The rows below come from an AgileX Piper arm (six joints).
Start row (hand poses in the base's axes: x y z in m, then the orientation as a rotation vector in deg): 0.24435, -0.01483, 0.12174, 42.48, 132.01, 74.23
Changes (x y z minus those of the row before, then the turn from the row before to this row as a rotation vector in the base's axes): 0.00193, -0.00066, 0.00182, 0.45, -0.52, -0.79; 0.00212, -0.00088, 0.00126, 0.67, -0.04, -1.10; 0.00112, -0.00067, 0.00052, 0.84, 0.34, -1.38; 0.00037, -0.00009, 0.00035, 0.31, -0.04, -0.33; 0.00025, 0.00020, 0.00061, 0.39, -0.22, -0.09; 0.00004, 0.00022, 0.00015, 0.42, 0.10, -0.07; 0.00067, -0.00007, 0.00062, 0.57, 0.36, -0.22; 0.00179, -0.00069, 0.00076, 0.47, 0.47, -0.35; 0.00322, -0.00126, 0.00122, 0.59, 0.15, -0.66; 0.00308, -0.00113, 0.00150, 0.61, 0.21, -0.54; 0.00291, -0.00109, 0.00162, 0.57, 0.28, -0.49; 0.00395, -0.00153, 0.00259, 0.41, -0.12, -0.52; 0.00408, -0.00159, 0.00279, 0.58, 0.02, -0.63; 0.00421, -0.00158, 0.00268, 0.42, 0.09, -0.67; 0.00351, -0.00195, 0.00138, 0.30, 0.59, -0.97
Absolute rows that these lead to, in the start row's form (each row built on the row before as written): 0.24628, -0.01549, 0.12356, 43.04, 130.86, 74.48; 0.24840, -0.01637, 0.12482, 44.38, 129.77, 74.82; 0.24952, -0.01704, 0.12534, 46.37, 128.69, 75.19; 0.24989, -0.01713, 0.12569, 46.78, 128.28, 75.42; 0.25014, -0.01693, 0.12630, 46.83, 127.86, 75.88; 0.25018, -0.01671, 0.12645, 47.13, 127.68, 76.35; 0.25085, -0.01678, 0.12707, 47.86, 127.52, 76.90; 0.25264, -0.01747, 0.12783, 48.78, 127.40, 77.25; 0.25586, -0.01873, 0.12905, 49.77, 126.75, 77.65; 0.25894, -0.01986, 0.13055, 50.70, 126.21, 78.11; 0.26185, -0.02095, 0.13217, 51.63, 125.78, 78.53; 0.26580, -0.02248, 0.13476, 52.18, 125.10, 78.81; 0.26988, -0.02407, 0.13755, 53.02, 124.36, 79.22; 0.27409, -0.02565, 0.14023, 53.90, 123.71, 79.40; 0.27760, -0.02760, 0.14161, 55.46, 123.25, 79.20
